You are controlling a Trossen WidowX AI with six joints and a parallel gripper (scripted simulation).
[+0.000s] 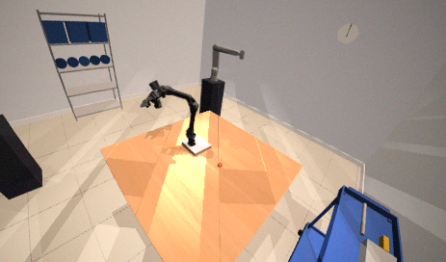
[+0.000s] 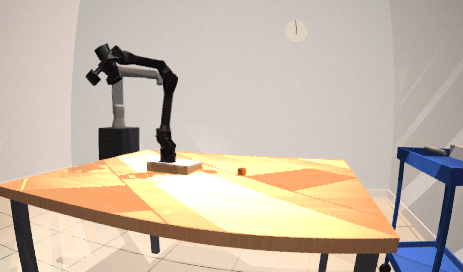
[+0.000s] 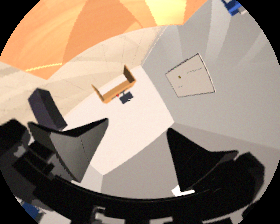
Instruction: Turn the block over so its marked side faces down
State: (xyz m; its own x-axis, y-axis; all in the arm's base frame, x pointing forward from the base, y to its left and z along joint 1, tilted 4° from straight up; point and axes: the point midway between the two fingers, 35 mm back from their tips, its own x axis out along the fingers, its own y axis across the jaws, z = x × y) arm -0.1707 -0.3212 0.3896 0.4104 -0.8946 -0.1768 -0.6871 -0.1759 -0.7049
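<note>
The orange block lies 48 cm ahead of my gripper tip, 42 cm below it and 37 cm to the left of it.
</note>
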